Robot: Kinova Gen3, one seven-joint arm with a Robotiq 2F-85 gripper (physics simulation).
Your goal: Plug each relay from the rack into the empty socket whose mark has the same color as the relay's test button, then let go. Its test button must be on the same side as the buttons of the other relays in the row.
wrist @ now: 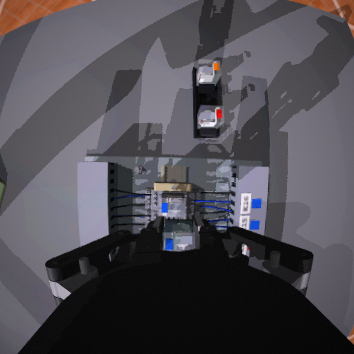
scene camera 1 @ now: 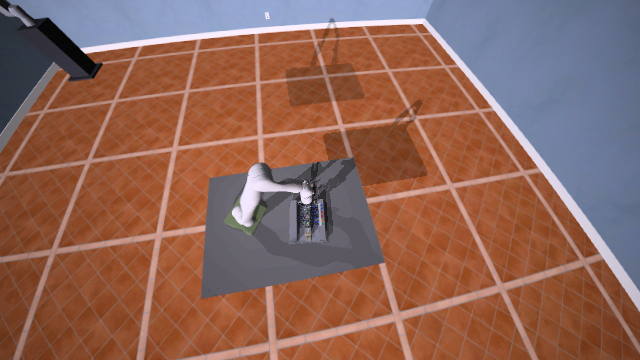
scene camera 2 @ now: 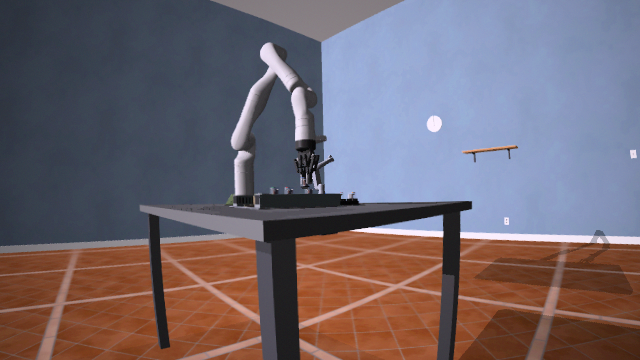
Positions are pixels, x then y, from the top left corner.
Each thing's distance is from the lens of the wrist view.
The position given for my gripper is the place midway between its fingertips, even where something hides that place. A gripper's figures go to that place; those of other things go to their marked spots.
my gripper (wrist: 177,224): 0.17 m
black rack (wrist: 205,93): 0.27 m
